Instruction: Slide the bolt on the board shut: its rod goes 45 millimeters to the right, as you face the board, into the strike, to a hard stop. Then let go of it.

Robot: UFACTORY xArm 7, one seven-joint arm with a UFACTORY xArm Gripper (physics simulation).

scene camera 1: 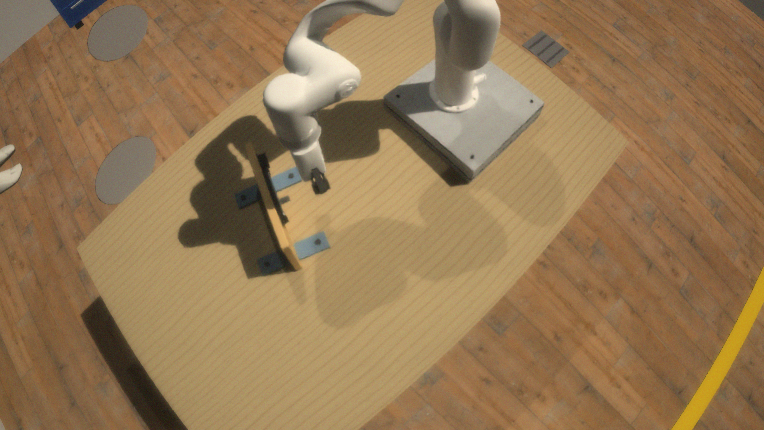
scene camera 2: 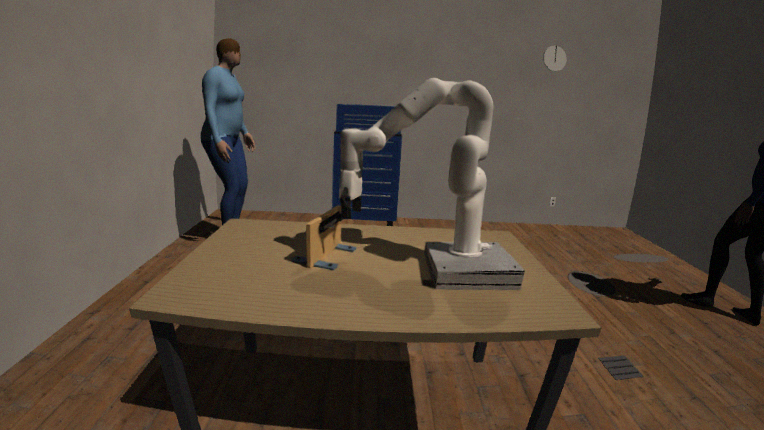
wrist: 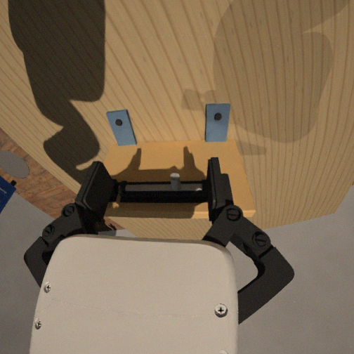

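Where they show: gripper, fingertip midpoint: point(scene camera 1: 314, 171) point(scene camera 2: 351, 214); arm's base at its link origin: point(scene camera 1: 453, 93) point(scene camera 2: 465, 251).
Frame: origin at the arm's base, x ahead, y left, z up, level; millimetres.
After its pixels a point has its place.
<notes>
The upright orange board point(scene camera 1: 281, 239) @[x 541, y 139, z 103 mm] point(scene camera 2: 315, 248) @[x 528, y 124, z 4 mm] point(wrist: 170, 157) carries a black bolt housing point(scene camera 1: 275, 198) @[x 508, y 44, z 78 mm] point(scene camera 2: 330, 220) @[x 503, y 24, z 78 mm] point(wrist: 150, 198) with a grey rod in it. A short grey knob point(scene camera 1: 284, 199) @[x 492, y 55, z 74 mm] point(wrist: 175, 181) sticks out from the rod. My gripper point(scene camera 1: 320, 188) point(scene camera 2: 350, 208) @[x 415, y 60, z 120 mm] point(wrist: 155, 170) is open and empty, on the robot's side of the board near its top. In the wrist view its fingers show at either end of the housing, with the knob between them, nearer the right finger. The left finger hides the strike and the rod's end there.
Blue feet point(scene camera 1: 312, 245) @[x 488, y 128, z -52 mm] point(scene camera 2: 326, 264) @[x 488, y 125, z -52 mm] point(wrist: 217, 122) with dark screws hold the board on the wooden table point(scene camera 1: 374, 341) @[x 493, y 383, z -60 mm] point(scene camera 2: 240, 299) @[x 669, y 425, z -60 mm] point(wrist: 165, 60). The grey base plate point(scene camera 1: 470, 128) @[x 35, y 107, z 3 mm] point(scene camera 2: 475, 272) @[x -20, y 182, z 4 mm] of the arm stands on the same table. A person point(scene camera 2: 224, 101) stands behind the table.
</notes>
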